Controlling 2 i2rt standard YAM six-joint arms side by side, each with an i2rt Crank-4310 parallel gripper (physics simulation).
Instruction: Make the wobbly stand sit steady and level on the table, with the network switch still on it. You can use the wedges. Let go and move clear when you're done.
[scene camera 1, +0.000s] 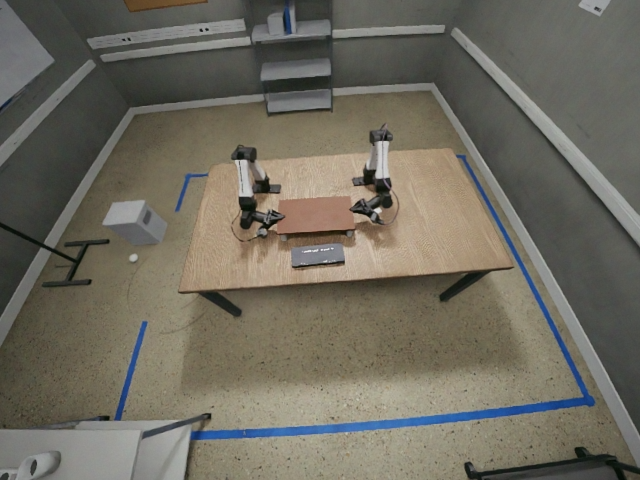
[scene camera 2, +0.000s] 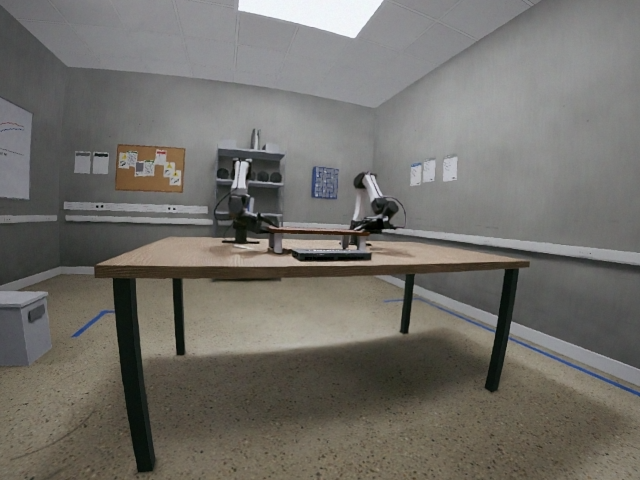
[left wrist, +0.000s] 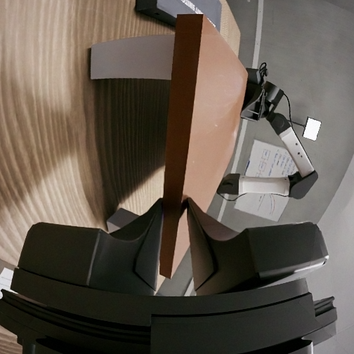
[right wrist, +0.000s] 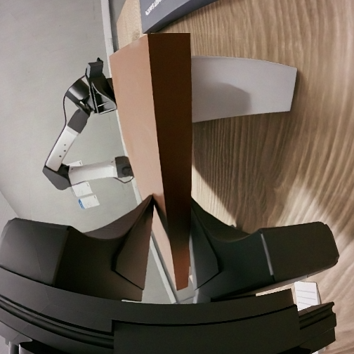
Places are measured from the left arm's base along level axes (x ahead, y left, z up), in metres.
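Pixels of known places: left gripper, fingertip midpoint: (scene camera 1: 350, 210); right gripper, fingertip midpoint: (scene camera 1: 284, 218); left arm's base at its link origin: (scene camera 1: 367, 180) (scene camera 2: 355, 244); right arm's base at its link origin: (scene camera 1: 266, 189) (scene camera 2: 240, 242).
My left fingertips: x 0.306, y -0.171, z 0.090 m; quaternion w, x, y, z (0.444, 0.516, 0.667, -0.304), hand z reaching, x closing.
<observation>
Ahead of a thing's pixels: the offset from my left fingertips to its middle. Level surfaces: height alone.
The stand, a reddish-brown board {dy -0.200, dx +0.004, dz -0.040 m} (scene camera 1: 315, 214) (scene camera 2: 320, 230) (left wrist: 212, 115) (right wrist: 170, 125) on grey legs, stands mid-table; whether every leg touches the table cannot be told. The black network switch {dy -0.208, dx +0.223, dz -0.076 m} (scene camera 1: 317, 255) (scene camera 2: 331, 255) (left wrist: 197, 11) (right wrist: 172, 9) lies on the table in front of it, not on the board. My left gripper (scene camera 1: 352, 209) (left wrist: 174, 200) is shut on the board's right end in scene camera 1. My right gripper (scene camera 1: 282, 215) (right wrist: 169, 197) is shut on its left end. No wedge can be clearly made out.
The wooden table {dz -0.090 m} (scene camera 1: 439, 222) (scene camera 2: 439, 262) carries both arms behind the stand. A grey leg (left wrist: 132, 57) shows under the board in the left wrist view, another grey leg (right wrist: 242, 87) in the right wrist view. A small pale ridged object (right wrist: 306, 295) lies at the right wrist view's lower right.
</observation>
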